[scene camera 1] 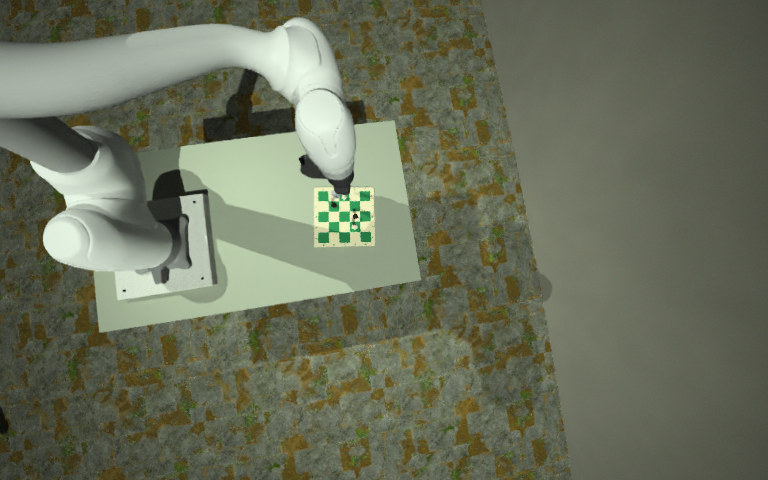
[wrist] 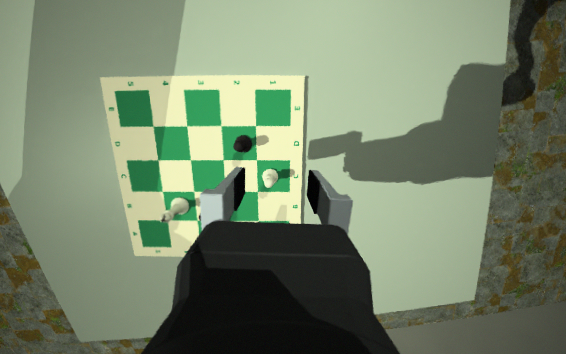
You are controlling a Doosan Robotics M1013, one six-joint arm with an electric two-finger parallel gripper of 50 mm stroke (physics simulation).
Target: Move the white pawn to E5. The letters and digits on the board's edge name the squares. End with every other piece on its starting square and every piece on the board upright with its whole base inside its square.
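Places are measured from the arm's base along level axes (x ahead, y left, z up), in millimetres.
Pixels of known places: gripper, fingertip midpoint: [scene camera 1: 337, 189] [wrist: 276, 181]; arm's base at its link origin: [scene camera 1: 163, 245].
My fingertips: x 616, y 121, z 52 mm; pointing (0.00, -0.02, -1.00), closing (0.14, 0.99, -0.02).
For each thing: its top centre in the pictures, then the offset to it from my fingertips. "spot": a spot on its surface instead.
- white pawn at its top centre: [wrist: 268, 184] [scene camera 1: 343, 195] dz -43, dx +14, dy -10 mm
- green square E5 at a spot on its surface: [wrist: 134, 108] [scene camera 1: 323, 237] spot: dz -75, dx -76, dy -151 mm
- taller white piece at its top centre: [wrist: 160, 221] [scene camera 1: 354, 225] dz -31, dx +41, dy -123 mm
The white pawn [wrist: 270, 177] [scene camera 1: 344, 196] stands upright on green square C1 of the board [wrist: 300, 200] [scene camera 1: 316, 245]. The green square E5 [wrist: 134, 108] [scene camera 1: 323, 237] at the board's corner is empty. My gripper [wrist: 276, 181] [scene camera 1: 339, 194] is open and empty, above the board's 1 edge. In the wrist view the pawn shows between the open fingers, nearer the left one; the exact height of the fingertips above it cannot be told.
A black piece [wrist: 243, 143] [scene camera 1: 334, 204] stands on D2. A taller white piece [wrist: 179, 206] [scene camera 1: 354, 226] stands on B4. Another black piece [scene camera 1: 355, 216] stands on B3 and is mostly hidden by the left finger in the wrist view. The gripper's body hides much of row A there.
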